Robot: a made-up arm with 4 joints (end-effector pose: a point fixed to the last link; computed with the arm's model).
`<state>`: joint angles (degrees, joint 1 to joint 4).
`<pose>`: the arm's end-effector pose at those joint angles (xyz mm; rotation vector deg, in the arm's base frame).
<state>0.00 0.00 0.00 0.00</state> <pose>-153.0 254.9 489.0 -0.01 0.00 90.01</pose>
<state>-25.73 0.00 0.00 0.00</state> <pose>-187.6 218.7 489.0 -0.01 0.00 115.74</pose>
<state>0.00 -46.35 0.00 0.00</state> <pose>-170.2 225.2 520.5 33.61 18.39 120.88</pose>
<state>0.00 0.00 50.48 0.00</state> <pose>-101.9 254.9 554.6 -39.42 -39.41 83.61</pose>
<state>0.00 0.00 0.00 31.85</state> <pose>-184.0 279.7 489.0 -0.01 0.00 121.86</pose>
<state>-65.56 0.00 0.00 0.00</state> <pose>-202.2 143.4 489.0 -0.01 -0.01 155.57</pose>
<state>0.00 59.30 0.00 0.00</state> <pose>-97.4 258.9 470.6 -35.73 -19.54 43.18</pose>
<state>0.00 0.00 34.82 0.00</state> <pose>-111.2 254.9 529.7 -27.28 -27.27 86.97</pose>
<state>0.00 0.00 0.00 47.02</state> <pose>-202.5 284.7 489.0 -0.01 0.00 137.03</pose>
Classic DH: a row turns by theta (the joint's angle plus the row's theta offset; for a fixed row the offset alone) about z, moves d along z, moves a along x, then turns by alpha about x. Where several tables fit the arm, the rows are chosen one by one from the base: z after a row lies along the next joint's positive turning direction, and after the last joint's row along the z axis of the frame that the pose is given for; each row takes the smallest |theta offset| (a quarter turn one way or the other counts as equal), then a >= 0, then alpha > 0; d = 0 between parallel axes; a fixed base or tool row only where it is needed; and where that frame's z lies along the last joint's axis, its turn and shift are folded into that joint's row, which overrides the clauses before.
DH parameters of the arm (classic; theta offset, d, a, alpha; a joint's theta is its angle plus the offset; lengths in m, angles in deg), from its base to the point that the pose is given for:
base (fixed): -60.52 0 -0.1849 180
joint 1: -44.2 -0.4592 -0.0363 -43.36
joint 2: -21.94 -0.1258 -0.0987 -48.79
joint 3: 14.87 0.0411 -0.015 -90
joint 4: 35.45 0 0.0724 0
tool (fixed): 54.55 -0.087 0 0

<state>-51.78 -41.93 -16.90 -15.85</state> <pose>-180.7 116.5 510.1 16.53 58.33 149.05</pose>
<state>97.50 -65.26 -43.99 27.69</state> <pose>-76.5 281.1 599.3 84.80 -19.77 68.64</pose>
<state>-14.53 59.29 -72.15 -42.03</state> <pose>-221.2 257.0 402.5 23.39 23.25 19.55</pose>
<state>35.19 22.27 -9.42 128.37</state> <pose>-173.0 364.8 456.2 -3.64 8.10 166.50</pose>
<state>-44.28 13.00 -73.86 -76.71</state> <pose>-243.9 54.3 491.6 -14.00 65.32 41.56</pose>
